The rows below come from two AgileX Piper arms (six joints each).
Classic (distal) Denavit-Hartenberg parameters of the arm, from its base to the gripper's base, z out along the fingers. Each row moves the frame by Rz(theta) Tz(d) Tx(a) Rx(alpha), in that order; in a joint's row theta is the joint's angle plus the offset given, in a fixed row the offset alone. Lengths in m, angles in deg.
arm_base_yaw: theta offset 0, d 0.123, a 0, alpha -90
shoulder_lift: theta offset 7.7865, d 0, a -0.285, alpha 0
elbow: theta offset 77.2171, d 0, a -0.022, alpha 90
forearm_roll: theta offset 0, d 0.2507, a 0, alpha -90
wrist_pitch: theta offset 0, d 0, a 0, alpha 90
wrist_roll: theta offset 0, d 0.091, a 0, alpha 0
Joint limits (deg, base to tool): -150..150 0..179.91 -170..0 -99.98..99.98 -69.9..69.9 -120..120
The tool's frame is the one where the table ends.
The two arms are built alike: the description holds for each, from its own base.
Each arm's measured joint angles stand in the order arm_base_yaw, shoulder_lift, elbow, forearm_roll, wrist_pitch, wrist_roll.
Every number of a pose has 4 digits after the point.
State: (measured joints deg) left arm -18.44 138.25 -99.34 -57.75 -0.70 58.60; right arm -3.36 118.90 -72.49 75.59 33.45 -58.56
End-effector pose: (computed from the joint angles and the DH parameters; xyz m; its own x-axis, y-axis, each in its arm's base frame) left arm 0.5055 -0.1676 0.1103 -0.5195 0.1889 -0.8333 0.3159 0.9486 0.0181; right arm 0.4236 0.0238 0.1426 -0.8202 0.2577 -0.5108 -0.0874 0.8258 0.5571
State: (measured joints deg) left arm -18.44 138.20 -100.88 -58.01 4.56 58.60; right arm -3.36 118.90 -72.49 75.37 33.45 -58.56
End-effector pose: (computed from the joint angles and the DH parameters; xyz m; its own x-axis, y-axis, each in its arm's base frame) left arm 0.5051 -0.1749 0.1152 -0.5363 0.1911 -0.8221 0.3745 0.9268 -0.0288; right arm 0.4235 0.0238 0.1425 -0.8209 0.2542 -0.5114 -0.0895 0.8272 0.5547
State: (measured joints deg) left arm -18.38 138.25 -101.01 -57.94 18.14 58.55; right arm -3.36 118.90 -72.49 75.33 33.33 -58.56
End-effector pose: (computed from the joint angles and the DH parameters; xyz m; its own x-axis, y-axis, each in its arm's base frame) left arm 0.4909 -0.1884 0.1082 -0.6194 0.2402 -0.7474 0.5111 0.8460 -0.1517; right arm 0.4236 0.0236 0.1424 -0.8204 0.2541 -0.5122 -0.0888 0.8283 0.5531
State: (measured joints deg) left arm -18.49 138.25 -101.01 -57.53 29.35 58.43; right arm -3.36 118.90 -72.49 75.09 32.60 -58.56
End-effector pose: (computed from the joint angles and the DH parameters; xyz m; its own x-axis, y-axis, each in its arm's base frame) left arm 0.4760 -0.1988 0.1045 -0.6705 0.3006 -0.6783 0.6011 0.7560 -0.2592; right arm 0.4240 0.0226 0.1420 -0.8175 0.2535 -0.5172 -0.0848 0.8352 0.5434
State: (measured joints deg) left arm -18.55 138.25 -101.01 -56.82 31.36 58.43; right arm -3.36 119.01 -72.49 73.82 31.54 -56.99
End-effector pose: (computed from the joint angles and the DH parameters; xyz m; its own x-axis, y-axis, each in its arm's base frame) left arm 0.4728 -0.2005 0.1037 -0.6736 0.3232 -0.6647 0.6202 0.7364 -0.2704; right arm 0.4242 0.0209 0.1401 -0.8192 0.2607 -0.5109 -0.0643 0.8434 0.5334
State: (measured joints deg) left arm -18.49 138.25 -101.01 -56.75 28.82 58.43; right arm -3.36 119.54 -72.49 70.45 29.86 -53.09
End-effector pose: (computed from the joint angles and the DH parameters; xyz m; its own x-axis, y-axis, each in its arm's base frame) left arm 0.4765 -0.1980 0.1042 -0.6637 0.3100 -0.6807 0.6040 0.7589 -0.2433; right arm 0.4239 0.0179 0.1339 -0.8289 0.2723 -0.4886 -0.0217 0.8572 0.5146
